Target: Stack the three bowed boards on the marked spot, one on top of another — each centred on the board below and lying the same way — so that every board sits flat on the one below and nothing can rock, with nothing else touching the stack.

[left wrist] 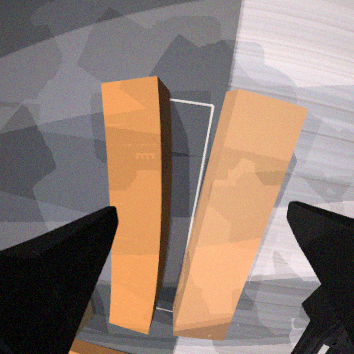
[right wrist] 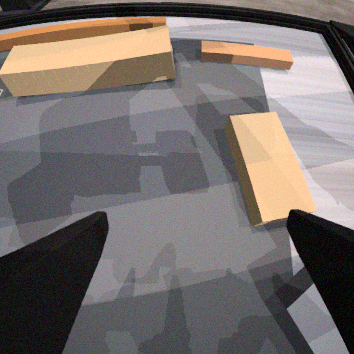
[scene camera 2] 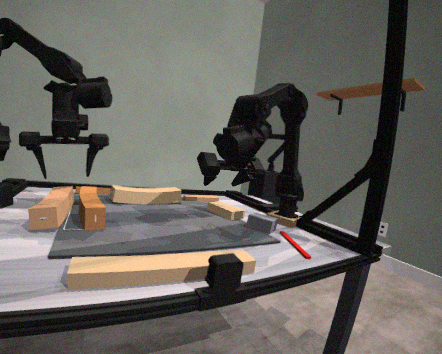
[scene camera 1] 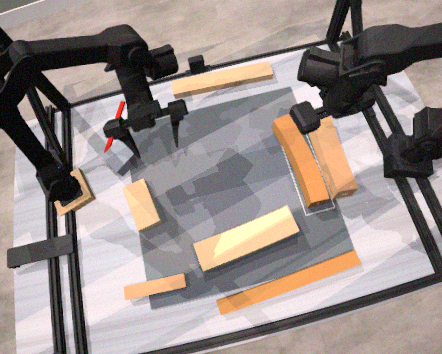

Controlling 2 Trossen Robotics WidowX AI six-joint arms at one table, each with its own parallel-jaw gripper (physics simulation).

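Seen in the pictures: left gripper, between the fingertips: (left wrist: 202,212) (scene camera 2: 67,177) (scene camera 1: 319,123); right gripper, between the fingertips: (right wrist: 198,219) (scene camera 2: 218,185) (scene camera 1: 158,152); left arm's base, origin of its link: (scene camera 1: 412,153); right arm's base, origin of its link: (scene camera 2: 286,215) (scene camera 1: 68,191).
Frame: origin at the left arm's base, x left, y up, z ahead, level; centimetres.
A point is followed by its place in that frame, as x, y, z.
An orange bowed board (scene camera 1: 302,165) @[6.7, 0.0, 27.2] (scene camera 2: 93,215) @[-6.5, -1.8, 33.0] (left wrist: 135,200) @[1.5, 0.0, 28.4] lies partly over the white marked outline (scene camera 1: 320,210) @[16.0, -5.2, 21.3] (scene camera 2: 74,229) @[-7.6, -5.1, 29.4] (left wrist: 201,172) @[-2.4, -5.1, 24.8], slightly skewed to it. A light orange bowed board (scene camera 1: 336,160) @[3.9, -1.1, 18.8] (scene camera 2: 50,210) @[-9.9, -0.8, 25.3] (left wrist: 240,210) @[-2.1, -1.1, 20.8] lies close beside the outline's right edge in scene camera 1, at an angle to the first. A pale bowed board (scene camera 1: 245,239) @[26.1, -0.9, 38.7] (scene camera 2: 145,195) @[22.2, -2.1, 38.7] (right wrist: 90,65) @[23.6, -1.2, 41.2] lies on the dark mat. My left gripper (scene camera 2: 67,176) @[-2.3, 4.9, 24.5] (left wrist: 202,212) @[-2.3, 4.9, 24.5] is open and empty above the two orange boards. My right gripper (scene camera 1: 158,152) @[10.0, 5.9, 61.1] (scene camera 2: 221,184) @[10.0, 5.9, 61.1] (right wrist: 198,219) @[10.0, 5.9, 61.1] is open and empty above the mat.
A pale plank (scene camera 1: 222,80) @[-19.0, -3.3, 51.0] (scene camera 2: 160,270) @[-23.2, -3.5, 50.1] lies at one table edge. A short pale block (scene camera 1: 142,205) @[21.1, -2.4, 65.2] (right wrist: 272,167) @[19.9, -2.4, 66.1], a small orange block (scene camera 1: 155,286) @[39.5, -3.6, 58.0] (right wrist: 245,55) @[38.2, -3.7, 58.4] and a long orange strip (scene camera 1: 290,282) @[34.0, -3.3, 27.5] lie around the mat. A grey block (scene camera 2: 261,223) @[5.4, -2.9, 73.8] and red stick (scene camera 2: 295,245) @[-3.9, -5.2, 80.4] lie near my right arm.
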